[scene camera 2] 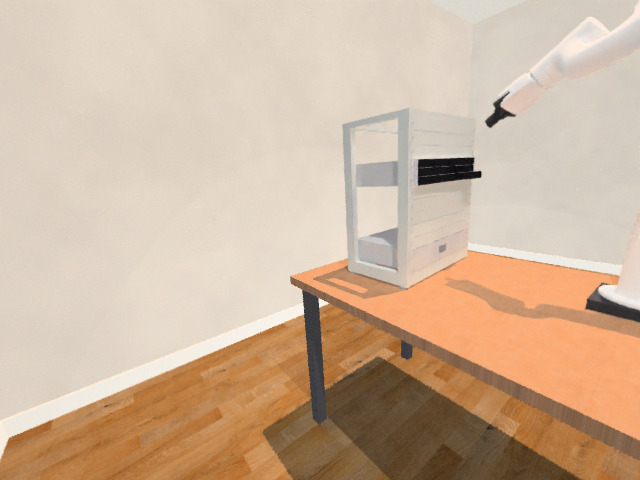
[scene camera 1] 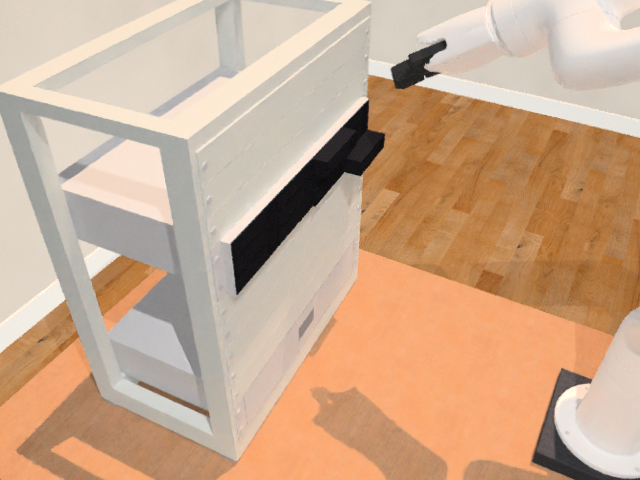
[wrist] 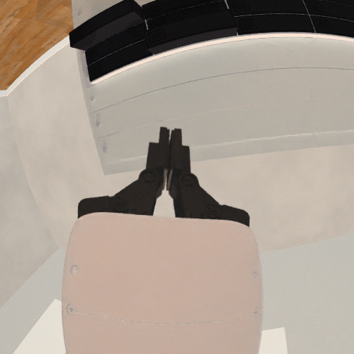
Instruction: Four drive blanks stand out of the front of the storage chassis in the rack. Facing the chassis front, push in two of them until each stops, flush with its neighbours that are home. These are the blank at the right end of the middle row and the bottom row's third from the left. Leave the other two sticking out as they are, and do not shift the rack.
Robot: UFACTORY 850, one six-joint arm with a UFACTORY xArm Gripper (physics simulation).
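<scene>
My gripper (scene camera 1: 402,77) (scene camera 2: 490,122) (wrist: 168,140) is shut and empty, in the air in front of the rack, above the black chassis (scene camera 1: 268,232) (scene camera 2: 444,171) (wrist: 280,17). The bottom row's right-end blank (scene camera 1: 364,155) (scene camera 2: 476,174) (wrist: 107,25) sticks far out. A top-row blank (scene camera 1: 336,144) (wrist: 192,39), third from the left, also sticks out. The middle row's right-end blank (wrist: 117,47) looks set back, level with the face above it. The bottom row's third blank (scene camera 1: 328,180) (wrist: 185,7) looks nearly flush; a small step shows at its lower edge in scene camera 1.
The pale rack (scene camera 1: 188,258) (scene camera 2: 403,206) stands upright on the orange table (scene camera 1: 465,361) (scene camera 2: 491,335), with blank panels above and below the chassis. The arm's base (scene camera 1: 547,439) (scene camera 2: 602,304) stands on the table in front of the rack.
</scene>
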